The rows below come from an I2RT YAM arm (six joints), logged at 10 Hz.
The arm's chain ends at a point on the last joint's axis. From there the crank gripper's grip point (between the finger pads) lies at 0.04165 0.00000 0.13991 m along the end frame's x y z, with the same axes.
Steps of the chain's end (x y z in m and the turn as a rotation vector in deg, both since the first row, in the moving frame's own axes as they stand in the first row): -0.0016, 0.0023, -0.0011, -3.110, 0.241, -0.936; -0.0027, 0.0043, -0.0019, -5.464, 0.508, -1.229; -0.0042, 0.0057, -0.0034, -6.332, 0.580, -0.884; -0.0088, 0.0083, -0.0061, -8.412, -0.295, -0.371; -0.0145, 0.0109, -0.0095, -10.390, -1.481, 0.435
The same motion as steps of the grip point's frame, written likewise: -0.0010, 0.0092, -0.0015, -3.110, 0.241, -0.936; -0.0013, 0.0167, -0.0029, -5.464, 0.508, -1.229; -0.0027, 0.0205, -0.0046, -6.332, 0.580, -0.884; -0.0095, 0.0285, -0.0074, -8.412, -0.295, -0.371; -0.0182, 0.0365, -0.0108, -10.390, -1.481, 0.435
